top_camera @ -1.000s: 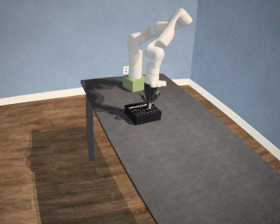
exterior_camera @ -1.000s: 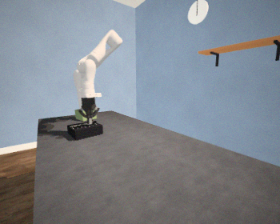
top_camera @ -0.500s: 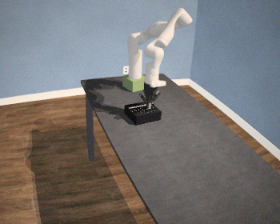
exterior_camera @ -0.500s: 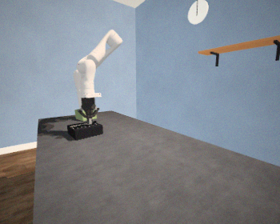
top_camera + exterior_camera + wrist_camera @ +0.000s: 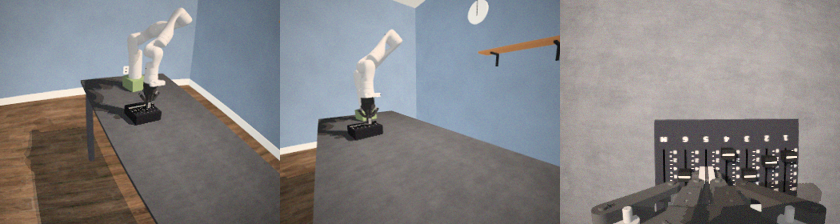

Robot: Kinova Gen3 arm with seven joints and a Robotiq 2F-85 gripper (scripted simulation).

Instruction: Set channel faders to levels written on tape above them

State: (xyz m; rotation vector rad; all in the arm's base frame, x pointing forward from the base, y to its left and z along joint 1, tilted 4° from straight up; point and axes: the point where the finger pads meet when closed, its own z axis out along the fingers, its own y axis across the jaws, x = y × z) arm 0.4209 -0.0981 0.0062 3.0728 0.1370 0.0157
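My hand is 4 cm to the right of the master fader cap, 3 cm past it and 1 cm above it.
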